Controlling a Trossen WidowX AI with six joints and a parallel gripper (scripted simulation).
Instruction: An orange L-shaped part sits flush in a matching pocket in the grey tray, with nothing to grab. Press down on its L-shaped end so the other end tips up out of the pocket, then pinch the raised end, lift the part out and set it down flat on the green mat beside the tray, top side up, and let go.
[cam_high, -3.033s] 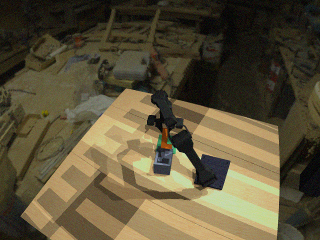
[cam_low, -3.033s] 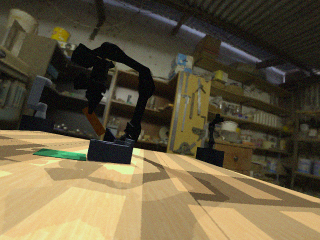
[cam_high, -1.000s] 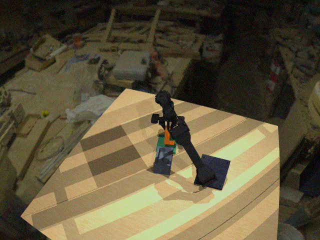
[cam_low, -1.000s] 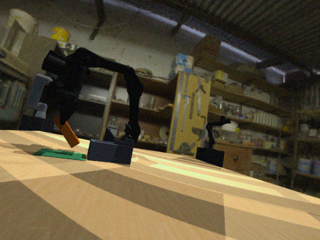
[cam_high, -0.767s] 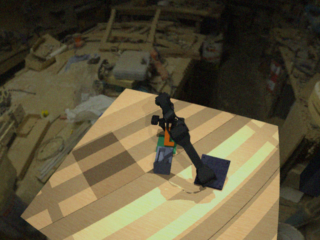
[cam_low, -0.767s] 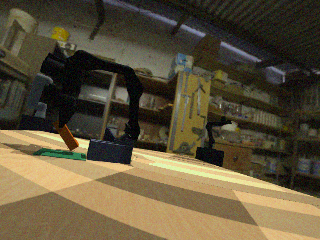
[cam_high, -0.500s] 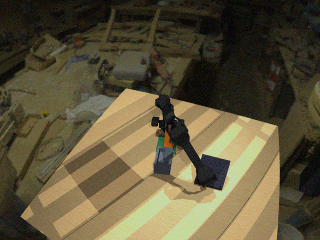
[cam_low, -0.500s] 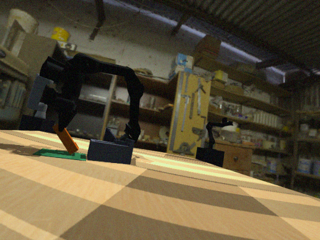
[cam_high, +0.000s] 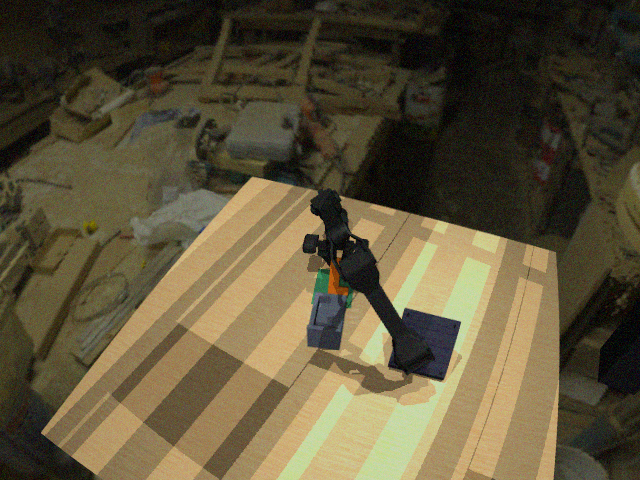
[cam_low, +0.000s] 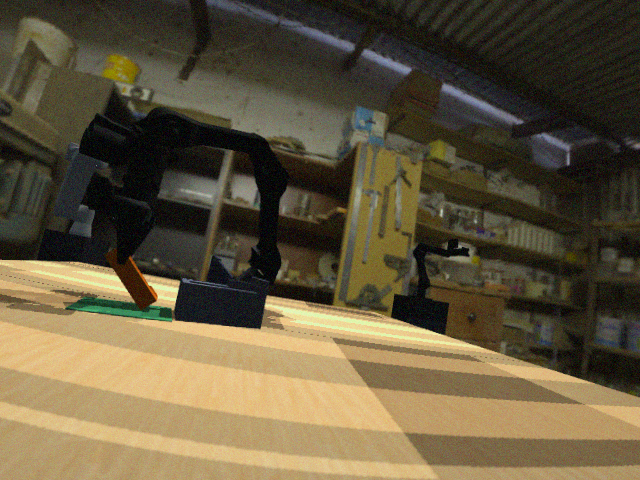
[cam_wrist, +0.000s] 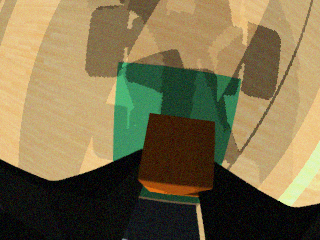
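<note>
Right now my gripper tip is 3 cm past the orange L-shaped part, 3 cm above it and 2 cm to the right of it. From my gripper tip the other things lie so: green mat: 9 cm below, 2 cm to the left, 1 cm behind.
</note>
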